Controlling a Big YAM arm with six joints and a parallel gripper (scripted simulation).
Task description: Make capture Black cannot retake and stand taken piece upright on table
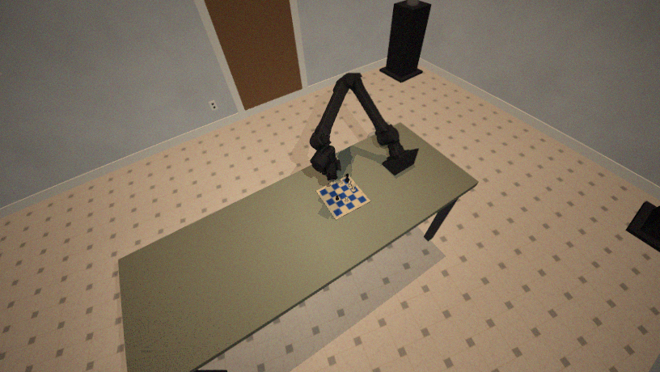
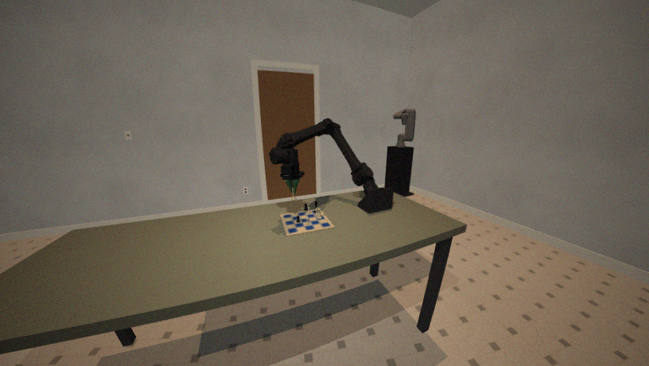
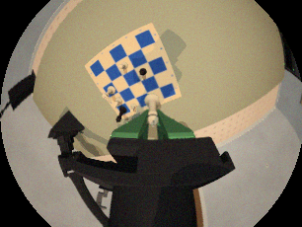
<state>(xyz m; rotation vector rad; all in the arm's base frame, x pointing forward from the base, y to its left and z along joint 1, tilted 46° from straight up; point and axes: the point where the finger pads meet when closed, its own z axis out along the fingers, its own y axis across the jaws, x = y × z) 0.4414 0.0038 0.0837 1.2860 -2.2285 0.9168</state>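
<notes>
Right now my hand is 4 cm past the blue-and-cream chessboard, 5 cm to the right of it and 14 cm above it. Round my hand: white chess piece (1 cm to the left, 1 cm below).
</notes>
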